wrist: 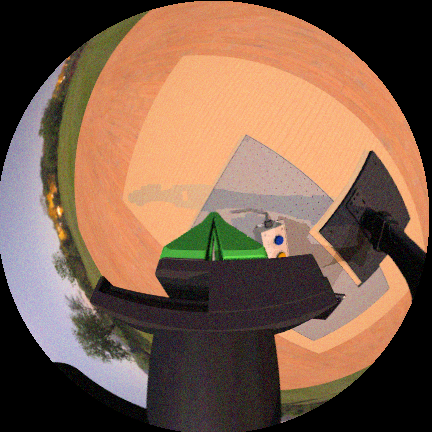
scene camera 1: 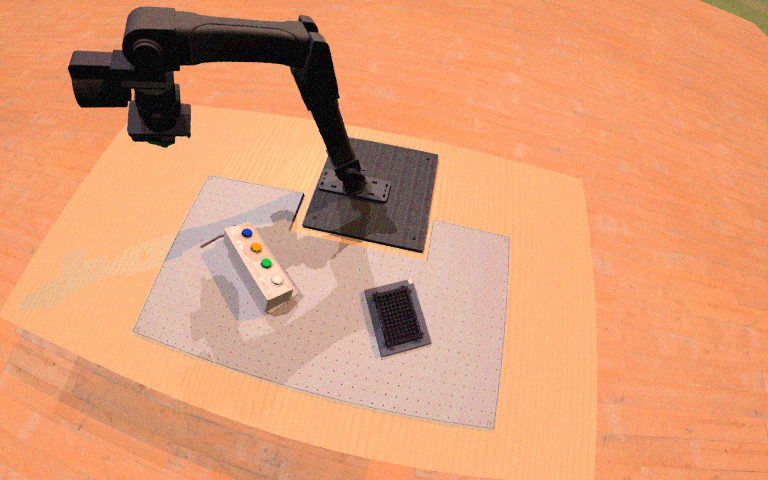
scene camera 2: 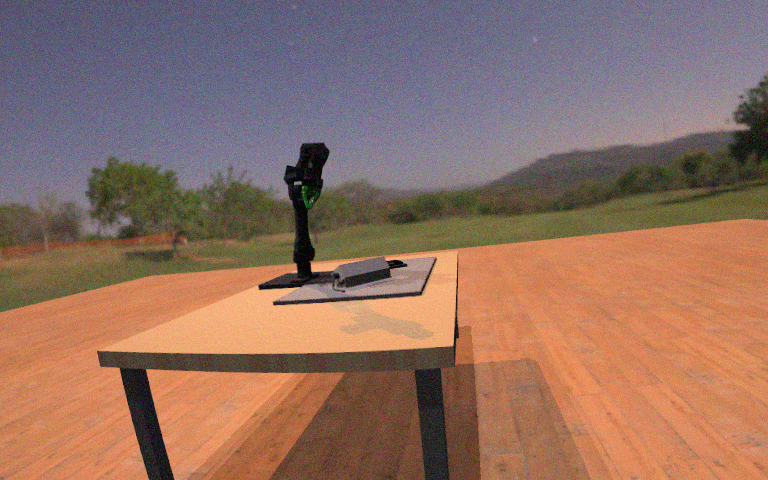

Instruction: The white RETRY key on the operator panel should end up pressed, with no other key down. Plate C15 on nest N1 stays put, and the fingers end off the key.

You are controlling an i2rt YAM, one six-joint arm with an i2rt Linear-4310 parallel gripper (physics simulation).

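Frame: origin at the arm's base, x ahead, y left, z up, level; centimetres.
Where they show: gripper, fingertip midpoint: [wrist: 213,217] [scene camera 1: 165,145] [scene camera 2: 308,208]; arm's base at its link origin: [wrist: 366,217] [scene camera 1: 354,186] [scene camera 2: 305,279].
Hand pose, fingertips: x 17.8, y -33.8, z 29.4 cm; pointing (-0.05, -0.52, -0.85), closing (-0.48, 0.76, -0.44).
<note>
Things, the pixels of their top centre, and the offset from my fingertips. "spot": a spot on its surface instead. Level surfaces: height alone.
- operator panel at its top centre: [scene camera 1: 250,258] [wrist: 273,268] [scene camera 2: 359,260] dx +12.1, dy +17.1, dz -21.5 cm
- white RETRY key at its top centre: [scene camera 1: 275,278] dx +15.0, dy +24.4, dz -22.4 cm
- dark plate C15 at its top centre: [scene camera 1: 398,315] [wrist: 324,310] dx +15.5, dy +53.0, dz -27.2 cm
- grey nest N1 at a spot on its surface: [scene camera 1: 422,337] spot: dx +19.2, dy +59.6, dz -28.0 cm
- blue key at its top centre: [scene camera 1: 245,231] [wrist: 278,241] dx +5.7, dy +12.6, dz -22.4 cm
- orange key at its top centre: [scene camera 1: 254,246] dx +8.8, dy +16.6, dz -22.4 cm
- green key at its top centre: [scene camera 1: 264,262] dx +11.9, dy +20.5, dz -22.4 cm
- thin cable at a spot on its surface: [scene camera 1: 212,241] spot: dx +8.1, dy +0.0, dz -29.7 cm
- perforated grey board at its surface level: dz -29.8 cm
The operator panel [scene camera 1: 253,263] [scene camera 2: 362,272] [wrist: 270,239] is a long pale box with four round keys in a row on its top. The white RETRY key [scene camera 1: 277,280] is at the row's near end in scene camera 1. Whether any key is down is too small to tell. The dark plate C15 [scene camera 1: 398,316] sits on the grey nest N1 [scene camera 1: 424,337], right of the panel. My gripper [scene camera 1: 164,144] [scene camera 2: 309,207] [wrist: 213,217] is shut and empty, its green fingertips together. It hangs high above the table, beyond the blue-key end of the panel and apart from all keys.
The panel also bears a blue key [scene camera 1: 246,232] [wrist: 279,240], an orange key [scene camera 1: 256,247] and a green key [scene camera 1: 266,263]. A thin cable [scene camera 1: 212,241] leaves its far end. The perforated grey board [scene camera 1: 453,373] lies under panel and nest. The arm's black base plate [scene camera 1: 407,226] is behind.
</note>
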